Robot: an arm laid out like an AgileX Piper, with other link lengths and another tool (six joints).
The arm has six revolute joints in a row. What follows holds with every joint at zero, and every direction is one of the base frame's.
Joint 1 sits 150.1 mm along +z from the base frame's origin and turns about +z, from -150.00 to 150.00 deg.
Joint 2 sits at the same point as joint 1 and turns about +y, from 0.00 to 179.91 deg.
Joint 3 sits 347.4 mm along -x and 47.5 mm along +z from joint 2 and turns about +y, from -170.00 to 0.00 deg.
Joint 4 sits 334.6 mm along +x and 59.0 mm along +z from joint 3 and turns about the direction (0.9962, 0, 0.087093), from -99.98 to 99.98 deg.
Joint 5 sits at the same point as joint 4 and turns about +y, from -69.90 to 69.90 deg.
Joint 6 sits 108.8 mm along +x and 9.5 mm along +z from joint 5 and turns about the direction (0.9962, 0, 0.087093), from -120.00 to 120.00 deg.
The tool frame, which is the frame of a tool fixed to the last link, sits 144.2 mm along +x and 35.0 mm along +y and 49.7 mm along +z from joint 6; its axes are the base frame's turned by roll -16.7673, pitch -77.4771 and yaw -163.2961 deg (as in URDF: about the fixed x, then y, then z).
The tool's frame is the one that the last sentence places.
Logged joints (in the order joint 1, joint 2, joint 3, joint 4, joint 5, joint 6), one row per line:
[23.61, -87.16, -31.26, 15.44, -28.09, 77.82]
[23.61, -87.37, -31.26, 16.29, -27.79, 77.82]
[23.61, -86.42, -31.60, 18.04, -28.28, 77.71]
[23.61, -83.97, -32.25, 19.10, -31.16, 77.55]
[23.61, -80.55, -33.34, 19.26, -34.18, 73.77]
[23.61, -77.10, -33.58, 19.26, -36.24, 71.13]
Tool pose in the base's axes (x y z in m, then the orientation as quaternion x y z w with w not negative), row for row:
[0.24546, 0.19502, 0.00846, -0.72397, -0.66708, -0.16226, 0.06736]
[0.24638, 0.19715, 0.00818, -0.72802, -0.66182, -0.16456, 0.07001]
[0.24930, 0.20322, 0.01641, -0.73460, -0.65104, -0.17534, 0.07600]
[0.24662, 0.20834, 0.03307, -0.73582, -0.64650, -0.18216, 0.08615]
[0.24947, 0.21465, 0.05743, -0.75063, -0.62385, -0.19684, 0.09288]
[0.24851, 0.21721, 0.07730, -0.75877, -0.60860, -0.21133, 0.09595]
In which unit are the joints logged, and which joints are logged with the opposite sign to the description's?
The joints are logged in degrees. Opposite sign: joint 2, joint 5, joint 6.
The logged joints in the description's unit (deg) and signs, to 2 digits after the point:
[23.61, 87.16, -31.26, 15.44, 28.09, -77.82]
[23.61, 87.37, -31.26, 16.29, 27.79, -77.82]
[23.61, 86.42, -31.60, 18.04, 28.28, -77.71]
[23.61, 83.97, -32.25, 19.10, 31.16, -77.55]
[23.61, 80.55, -33.34, 19.26, 34.18, -73.77]
[23.61, 77.10, -33.58, 19.26, 36.24, -71.13]

